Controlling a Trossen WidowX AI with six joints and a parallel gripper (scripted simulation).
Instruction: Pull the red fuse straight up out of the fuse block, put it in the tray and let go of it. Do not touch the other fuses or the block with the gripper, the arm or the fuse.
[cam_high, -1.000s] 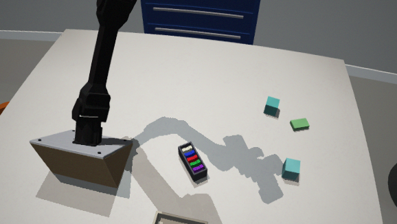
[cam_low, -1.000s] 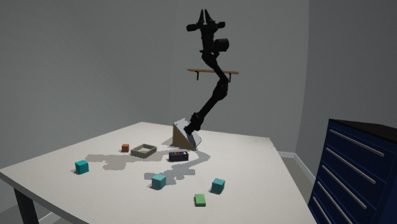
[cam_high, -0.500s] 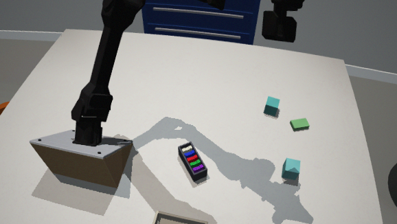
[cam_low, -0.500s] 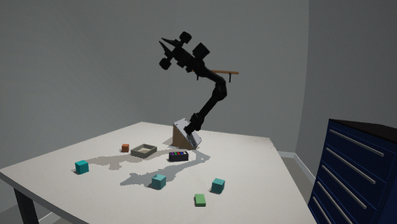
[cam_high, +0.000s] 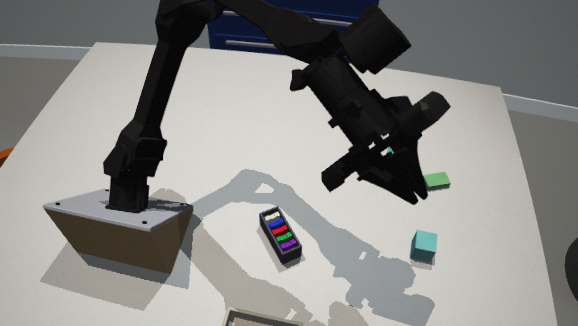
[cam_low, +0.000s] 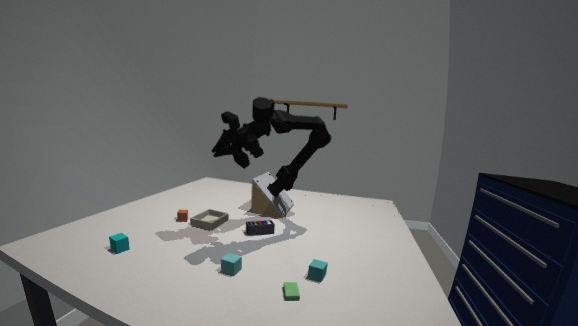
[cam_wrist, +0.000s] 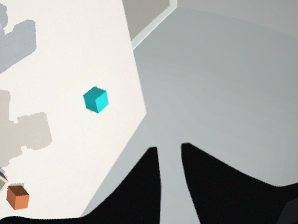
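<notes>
My gripper tip is 18 cm past the red fuse, 11 cm to the right of it and 28 cm above it. The rest, counted from my gripper tip: orange cube 18 cm behind, 22 cm to the right, 29 cm below; green block 16 cm ahead, 28 cm to the left, 30 cm below; grey tray 20 cm behind, 10 cm to the right, 31 cm below.
</notes>
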